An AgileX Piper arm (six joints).
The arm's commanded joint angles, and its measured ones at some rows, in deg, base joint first. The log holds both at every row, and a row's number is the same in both.
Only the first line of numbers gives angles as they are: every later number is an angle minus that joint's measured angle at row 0.
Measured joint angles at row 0: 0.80, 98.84, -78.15, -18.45, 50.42, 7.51
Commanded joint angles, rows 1 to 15: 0.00, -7.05, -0.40, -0.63, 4.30, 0.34; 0.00, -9.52, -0.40, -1.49, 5.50, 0.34; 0.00, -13.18, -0.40, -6.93, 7.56, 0.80; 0.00, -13.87, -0.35, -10.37, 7.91, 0.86; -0.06, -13.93, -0.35, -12.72, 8.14, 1.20; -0.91, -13.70, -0.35, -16.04, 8.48, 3.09; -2.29, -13.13, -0.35, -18.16, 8.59, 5.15; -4.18, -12.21, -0.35, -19.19, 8.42, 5.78; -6.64, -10.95, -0.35, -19.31, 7.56, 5.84; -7.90, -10.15, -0.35, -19.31, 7.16, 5.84; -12.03, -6.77, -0.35, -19.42, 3.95, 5.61; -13.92, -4.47, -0.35, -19.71, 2.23, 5.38; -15.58, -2.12, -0.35, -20.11, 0.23, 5.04; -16.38, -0.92, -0.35, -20.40, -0.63, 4.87; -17.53, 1.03, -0.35, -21.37, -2.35, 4.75
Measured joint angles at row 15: -15.58, -1.72, 0.00, -19.08, 0.80, 5.32
